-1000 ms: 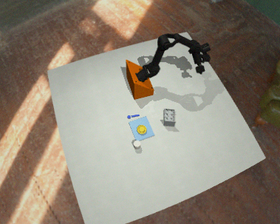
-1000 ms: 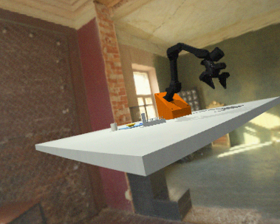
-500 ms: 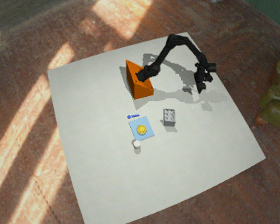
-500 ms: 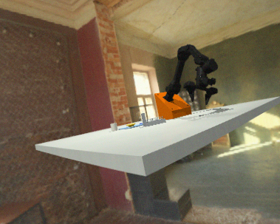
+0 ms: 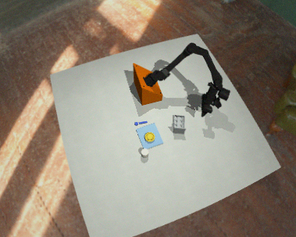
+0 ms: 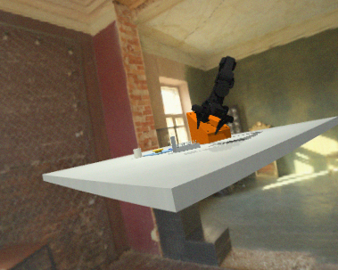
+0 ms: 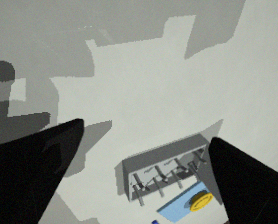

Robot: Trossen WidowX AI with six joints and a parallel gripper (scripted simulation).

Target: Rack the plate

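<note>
My gripper tip is now 37 cm to the left of the yellow plate and 5 cm above it. The rest, counted from my gripper tip: blue spoon: 39 cm to the right, 12 cm behind, 7 cm below; then small white cup: 44 cm to the right, 9 cm ahead, 4 cm below; then grey dish rack: 16 cm to the right, 5 cm below, 1 cm behind.
</note>
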